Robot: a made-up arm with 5 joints.
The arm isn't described. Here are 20 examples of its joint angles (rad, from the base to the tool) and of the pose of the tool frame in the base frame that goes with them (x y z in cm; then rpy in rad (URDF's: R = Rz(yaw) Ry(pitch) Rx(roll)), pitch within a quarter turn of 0, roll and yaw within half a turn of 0).
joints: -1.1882 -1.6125 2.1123 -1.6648 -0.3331
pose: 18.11 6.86 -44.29 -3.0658 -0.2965 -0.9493
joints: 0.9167 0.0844 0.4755 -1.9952 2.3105
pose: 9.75 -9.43 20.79 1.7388 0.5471 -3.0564
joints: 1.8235 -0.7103 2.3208 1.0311 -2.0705
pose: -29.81 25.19 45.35 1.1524 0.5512 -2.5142
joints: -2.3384 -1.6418 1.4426 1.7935 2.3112
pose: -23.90 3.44 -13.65 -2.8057 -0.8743 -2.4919
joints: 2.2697 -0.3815 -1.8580 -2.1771 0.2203
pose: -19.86 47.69 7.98 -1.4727 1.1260 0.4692
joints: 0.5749 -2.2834 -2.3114 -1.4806 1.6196
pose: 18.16 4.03 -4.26 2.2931 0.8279 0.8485
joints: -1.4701 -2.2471 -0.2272 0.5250 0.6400
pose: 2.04 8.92 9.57 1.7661 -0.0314 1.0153
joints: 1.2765 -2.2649 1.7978 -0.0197 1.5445
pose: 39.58 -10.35 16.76 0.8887 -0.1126 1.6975
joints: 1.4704 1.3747 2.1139 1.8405 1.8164
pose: 1.22 -26.32 50.34 1.4008 1.1986 -1.1660
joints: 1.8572 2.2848 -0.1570 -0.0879 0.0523
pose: 40.34 -39.86 25.53 -2.1945 -0.0721 -1.9336
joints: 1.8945 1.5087 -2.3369 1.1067 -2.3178
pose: -8.20 37.07 51.37 -0.6080 -0.7745 -0.6578
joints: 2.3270 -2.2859 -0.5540 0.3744 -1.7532
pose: -8.65 -72.04 30.76 1.1708 -0.1772 -0.0540
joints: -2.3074 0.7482 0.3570 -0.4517 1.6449
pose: 11.72 13.86 29.81 -2.3732 -1.1047 -1.3852
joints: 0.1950 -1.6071 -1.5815 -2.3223 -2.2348
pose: 14.21 60.72 6.92 -0.9588 -0.5858 -1.0541
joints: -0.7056 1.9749 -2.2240 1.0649 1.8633
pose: -17.10 31.23 44.50 -1.7231 0.8470 0.0980
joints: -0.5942 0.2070 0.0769 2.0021 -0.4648
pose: 22.41 41.32 -7.01 -2.1272 -0.3403 0.2184
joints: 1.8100 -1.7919 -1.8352 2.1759 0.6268
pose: -0.66 16.83 27.96 -0.8785 -0.6726 0.5117
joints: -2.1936 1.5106 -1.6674 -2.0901 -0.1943
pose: 22.52 -13.44 87.04 0.5276 0.2286 0.6236
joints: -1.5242 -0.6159 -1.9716 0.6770 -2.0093
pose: -21.29 -15.39 -24.92 2.4134 -0.2179 -0.5654
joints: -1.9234 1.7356 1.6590 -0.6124 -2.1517
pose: -66.69 -4.52 38.90 -2.0879 0.4052 1.2700
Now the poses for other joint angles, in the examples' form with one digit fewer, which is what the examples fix.
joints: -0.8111 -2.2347 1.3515 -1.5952 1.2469
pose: -20.7 46.9 7.1 -0.446 1.208 2.121
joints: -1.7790 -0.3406 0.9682 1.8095 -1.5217
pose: -7.8 54.6 55.9 -0.651 0.161 0.038
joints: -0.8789 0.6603 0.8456 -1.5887 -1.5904
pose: 38.7 40.5 75.2 0.746 0.663 2.483
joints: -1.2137 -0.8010 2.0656 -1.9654 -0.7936
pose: 66.8 -6.4 13.4 -1.466 -0.947 -2.114
